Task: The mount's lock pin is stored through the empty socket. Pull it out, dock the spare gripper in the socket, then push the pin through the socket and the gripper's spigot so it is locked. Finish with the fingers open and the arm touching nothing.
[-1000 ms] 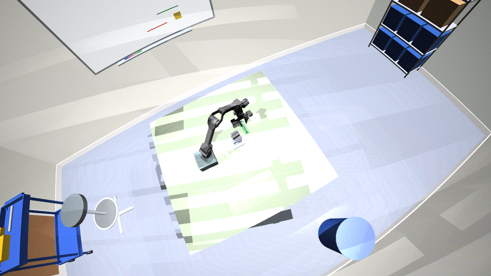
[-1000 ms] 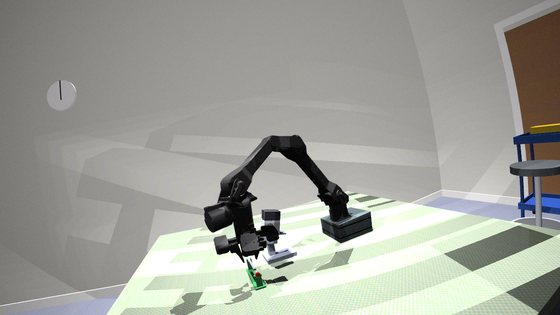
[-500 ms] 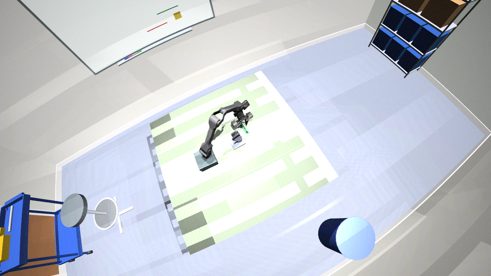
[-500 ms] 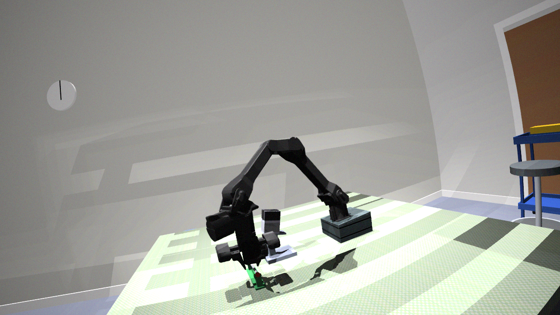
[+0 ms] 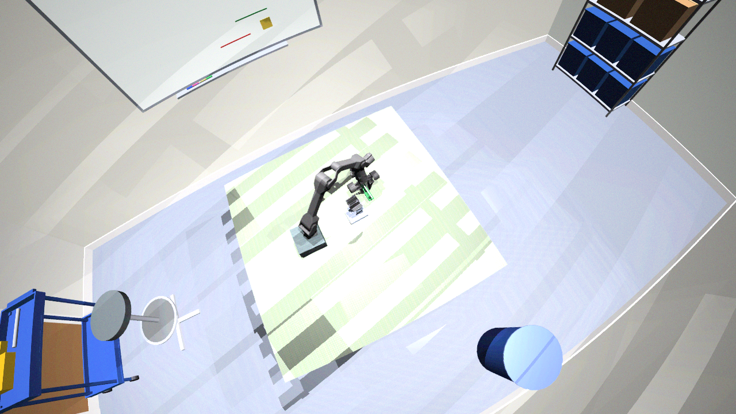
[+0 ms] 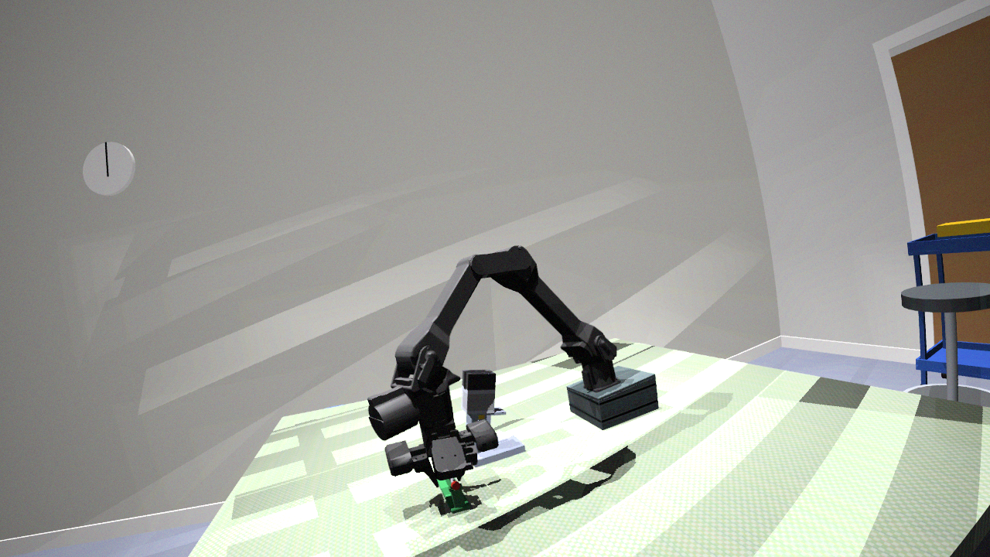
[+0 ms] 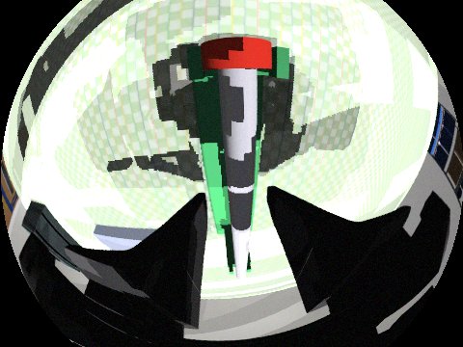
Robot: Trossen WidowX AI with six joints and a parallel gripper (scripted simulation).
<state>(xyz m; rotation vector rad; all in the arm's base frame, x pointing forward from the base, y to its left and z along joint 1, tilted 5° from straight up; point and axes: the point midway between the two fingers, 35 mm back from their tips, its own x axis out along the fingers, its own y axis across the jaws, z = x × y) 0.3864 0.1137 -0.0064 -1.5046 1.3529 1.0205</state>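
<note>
Right now the green rest is 10 mm to the left of my gripper tip and 10 mm above it. The rest, counted from my gripper tip: spare gripper 100 mm behind, 100 mm to the right, 110 mm above; then grey mount 110 mm behind, 100 mm to the right, 40 mm above.
</note>
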